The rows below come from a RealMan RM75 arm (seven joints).
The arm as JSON. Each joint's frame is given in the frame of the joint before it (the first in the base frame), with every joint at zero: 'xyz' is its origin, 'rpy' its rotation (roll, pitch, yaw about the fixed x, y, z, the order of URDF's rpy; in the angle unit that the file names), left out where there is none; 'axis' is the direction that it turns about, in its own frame. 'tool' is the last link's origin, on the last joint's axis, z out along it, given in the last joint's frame.
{
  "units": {
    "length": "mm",
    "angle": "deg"
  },
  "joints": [
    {
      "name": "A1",
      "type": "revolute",
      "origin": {
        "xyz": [
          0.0,
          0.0,
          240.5
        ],
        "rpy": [
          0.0,
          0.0,
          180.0
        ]
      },
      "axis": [
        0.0,
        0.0,
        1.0
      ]
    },
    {
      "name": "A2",
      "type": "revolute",
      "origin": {
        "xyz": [
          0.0,
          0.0,
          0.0
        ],
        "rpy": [
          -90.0,
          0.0,
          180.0
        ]
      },
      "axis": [
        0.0,
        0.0,
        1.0
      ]
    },
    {
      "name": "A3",
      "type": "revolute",
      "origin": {
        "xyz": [
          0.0,
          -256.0,
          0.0
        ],
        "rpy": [
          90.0,
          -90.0,
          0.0
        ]
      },
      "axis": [
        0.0,
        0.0,
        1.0
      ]
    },
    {
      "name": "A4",
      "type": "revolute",
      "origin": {
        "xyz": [
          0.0,
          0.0,
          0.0
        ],
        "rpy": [
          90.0,
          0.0,
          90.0
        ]
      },
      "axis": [
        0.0,
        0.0,
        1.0
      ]
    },
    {
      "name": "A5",
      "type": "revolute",
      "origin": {
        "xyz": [
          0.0,
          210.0,
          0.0
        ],
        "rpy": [
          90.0,
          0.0,
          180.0
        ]
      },
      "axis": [
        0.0,
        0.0,
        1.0
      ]
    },
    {
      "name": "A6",
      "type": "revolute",
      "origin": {
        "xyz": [
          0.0,
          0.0,
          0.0
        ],
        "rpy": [
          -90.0,
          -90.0,
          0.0
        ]
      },
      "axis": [
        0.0,
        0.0,
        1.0
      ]
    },
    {
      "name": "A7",
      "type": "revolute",
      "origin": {
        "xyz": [
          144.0,
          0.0,
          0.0
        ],
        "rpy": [
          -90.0,
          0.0,
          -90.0
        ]
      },
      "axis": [
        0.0,
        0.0,
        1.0
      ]
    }
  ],
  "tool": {
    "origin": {
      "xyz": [
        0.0,
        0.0,
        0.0
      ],
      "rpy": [
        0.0,
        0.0,
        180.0
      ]
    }
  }
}
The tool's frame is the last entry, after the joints.
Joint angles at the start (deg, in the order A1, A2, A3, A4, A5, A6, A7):
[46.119 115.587 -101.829 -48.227 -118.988 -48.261 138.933]
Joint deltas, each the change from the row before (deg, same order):
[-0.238 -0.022 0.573 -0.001 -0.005 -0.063 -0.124]
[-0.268 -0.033 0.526 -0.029 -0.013 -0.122 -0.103]
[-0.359 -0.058 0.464 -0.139 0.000 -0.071 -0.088]
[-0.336 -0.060 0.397 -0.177 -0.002 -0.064 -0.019]
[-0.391 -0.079 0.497 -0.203 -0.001 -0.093 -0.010]
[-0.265 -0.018 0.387 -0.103 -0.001 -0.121 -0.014]
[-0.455 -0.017 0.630 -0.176 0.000 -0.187 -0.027]
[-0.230 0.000 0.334 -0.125 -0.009 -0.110 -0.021]
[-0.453 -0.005 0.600 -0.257 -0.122 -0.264 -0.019]
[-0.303 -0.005 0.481 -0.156 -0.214 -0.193 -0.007]
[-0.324 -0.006 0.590 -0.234 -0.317 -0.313 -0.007]
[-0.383 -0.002 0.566 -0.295 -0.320 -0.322 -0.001]
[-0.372 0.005 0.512 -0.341 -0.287 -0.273 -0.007]
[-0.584 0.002 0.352 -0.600 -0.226 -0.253 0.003]
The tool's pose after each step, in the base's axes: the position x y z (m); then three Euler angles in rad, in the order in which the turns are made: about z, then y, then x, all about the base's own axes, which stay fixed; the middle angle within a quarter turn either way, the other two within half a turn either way. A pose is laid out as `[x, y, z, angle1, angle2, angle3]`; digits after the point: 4 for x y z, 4 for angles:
[0.1511, 0.4018, -0.0919, 0.5036, 0.1531, -2.7980]
[0.1527, 0.4023, -0.0903, 0.5118, 0.1513, -2.7952]
[0.1545, 0.4026, -0.0886, 0.5195, 0.1491, -2.7915]
[0.1560, 0.4029, -0.0870, 0.5269, 0.1469, -2.7879]
[0.1577, 0.4033, -0.0850, 0.5360, 0.1444, -2.7836]
[0.1590, 0.4034, -0.0838, 0.5433, 0.1426, -2.7818]
[0.1611, 0.4034, -0.0819, 0.5555, 0.1397, -2.7787]
[0.1620, 0.4034, -0.0809, 0.5612, 0.1377, -2.7770]
[0.1640, 0.4033, -0.0790, 0.5709, 0.1359, -2.7746]
[0.1656, 0.4033, -0.0775, 0.5769, 0.1361, -2.7720]
[0.1673, 0.4034, -0.0756, 0.5826, 0.1367, -2.7696]
[0.1691, 0.4033, -0.0738, 0.5884, 0.1373, -2.7672]
[0.1705, 0.4032, -0.0720, 0.5931, 0.1370, -2.7645]
[0.1719, 0.4023, -0.0704, 0.5970, 0.1355, -2.7620]

